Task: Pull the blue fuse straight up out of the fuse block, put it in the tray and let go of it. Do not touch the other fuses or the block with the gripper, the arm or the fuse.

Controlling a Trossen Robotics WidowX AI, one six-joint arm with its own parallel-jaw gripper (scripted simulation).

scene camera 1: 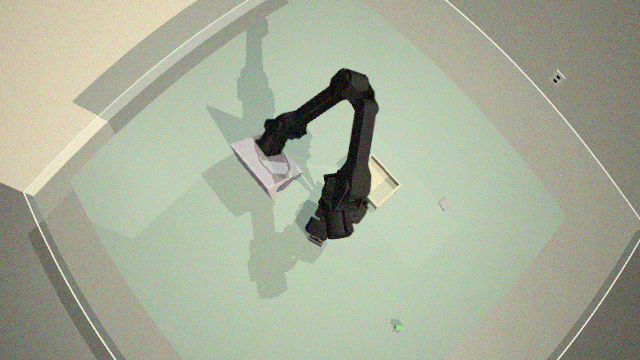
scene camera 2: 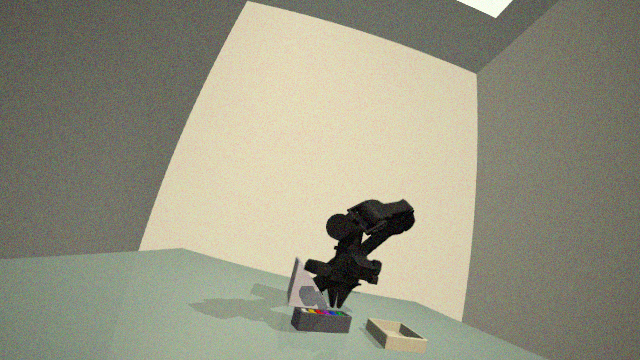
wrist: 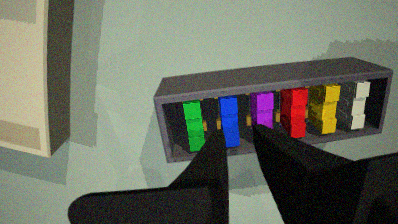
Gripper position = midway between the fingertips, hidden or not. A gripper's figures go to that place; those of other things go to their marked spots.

Scene:
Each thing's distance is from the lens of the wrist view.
gripper (wrist: 237,135): 12 cm
blue fuse (wrist: 228,106): 12 cm
green fuse (wrist: 192,109): 12 cm

